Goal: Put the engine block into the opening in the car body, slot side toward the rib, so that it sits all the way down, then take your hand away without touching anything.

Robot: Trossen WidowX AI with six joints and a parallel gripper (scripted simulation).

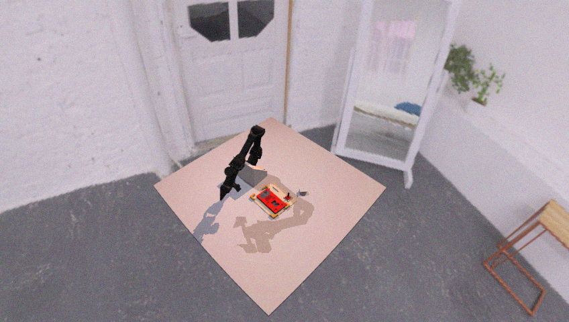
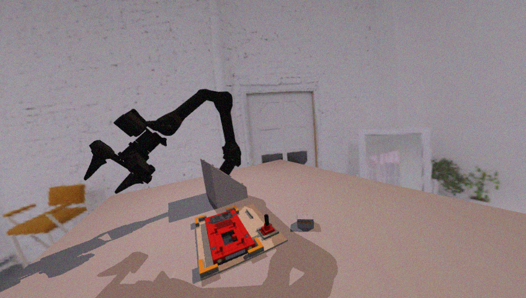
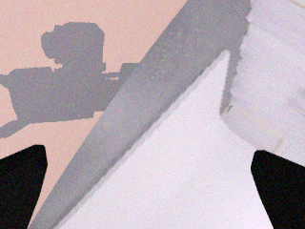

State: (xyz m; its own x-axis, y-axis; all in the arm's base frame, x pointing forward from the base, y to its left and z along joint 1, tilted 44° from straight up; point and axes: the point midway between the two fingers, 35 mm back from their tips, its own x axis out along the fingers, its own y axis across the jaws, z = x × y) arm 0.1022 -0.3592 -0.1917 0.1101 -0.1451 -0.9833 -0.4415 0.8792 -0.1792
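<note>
The engine block lies 30 cm ahead of my gripper tip, 50 cm to the left of it and 18 cm below it. The rest, counted from my gripper tip: black peg (25 cm ahead, 39 cm to the left, 16 cm below).
</note>
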